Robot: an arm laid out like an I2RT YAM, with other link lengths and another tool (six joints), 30 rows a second.
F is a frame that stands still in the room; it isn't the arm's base.
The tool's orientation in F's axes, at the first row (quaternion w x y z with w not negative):
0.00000 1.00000 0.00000 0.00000
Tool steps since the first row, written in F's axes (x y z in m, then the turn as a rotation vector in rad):
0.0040 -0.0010 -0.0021 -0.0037 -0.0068 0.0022
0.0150 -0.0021 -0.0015 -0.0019 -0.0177 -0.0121
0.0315 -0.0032 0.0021 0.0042 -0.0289 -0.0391
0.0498 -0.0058 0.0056 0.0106 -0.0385 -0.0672
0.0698 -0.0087 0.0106 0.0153 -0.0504 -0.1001
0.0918 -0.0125 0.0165 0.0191 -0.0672 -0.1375
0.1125 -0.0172 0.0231 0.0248 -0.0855 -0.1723
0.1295 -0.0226 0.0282 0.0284 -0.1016 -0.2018
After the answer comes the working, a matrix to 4 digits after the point.
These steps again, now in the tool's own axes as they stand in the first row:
0.0040 0.0010 0.0021 -0.0037 0.0068 -0.0022
0.0150 0.0021 0.0015 -0.0019 0.0177 0.0121
0.0315 0.0032 -0.0021 0.0042 0.0289 0.0391
0.0498 0.0058 -0.0056 0.0106 0.0385 0.0672
0.0698 0.0087 -0.0106 0.0153 0.0504 0.1001
0.0918 0.0125 -0.0165 0.0191 0.0672 0.1375
0.1125 0.0172 -0.0231 0.0248 0.0855 0.1723
0.1295 0.0226 -0.0282 0.0284 0.1016 0.2018

The tool's axes in the first row as the columns of a matrix, in F's axes (rounded; the answer above uses it unrounded):
1.0000 0.0000 0.0000
0.0000 -1.0000 0.0000
0.0000 0.0000 -1.0000

